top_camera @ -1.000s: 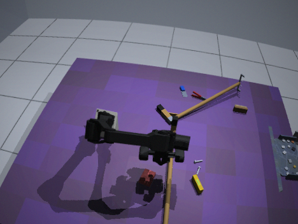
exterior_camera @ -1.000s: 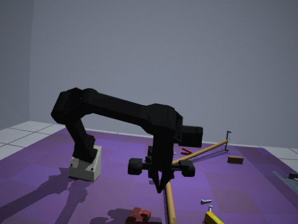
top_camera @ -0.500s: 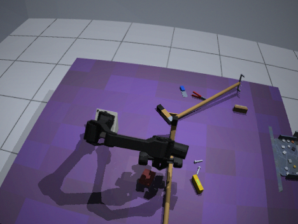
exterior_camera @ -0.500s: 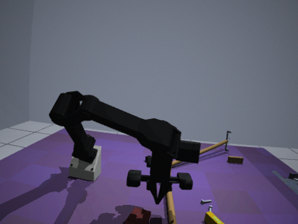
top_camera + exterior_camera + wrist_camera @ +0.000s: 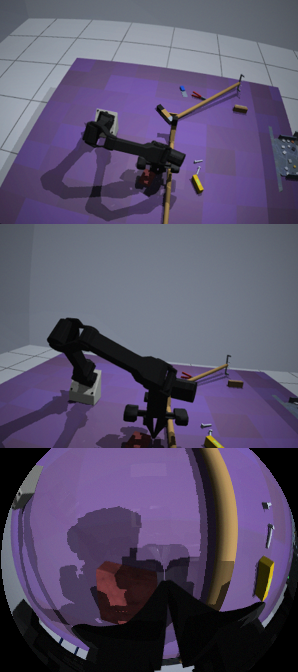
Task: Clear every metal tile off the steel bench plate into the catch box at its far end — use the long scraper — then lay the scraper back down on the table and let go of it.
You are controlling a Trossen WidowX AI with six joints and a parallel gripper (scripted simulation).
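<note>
My gripper tip is now 4 cm past the red block, 3 cm to the left of it and 1 cm above it. Also, from my gripper tip: yellow block 20 cm ahead, 1 cm to the left, 1 cm above; blue item 64 cm to the left, 2 cm behind, 1 cm below; long scraper 6 cm ahead, 5 cm above, 2 cm to the right.
</note>
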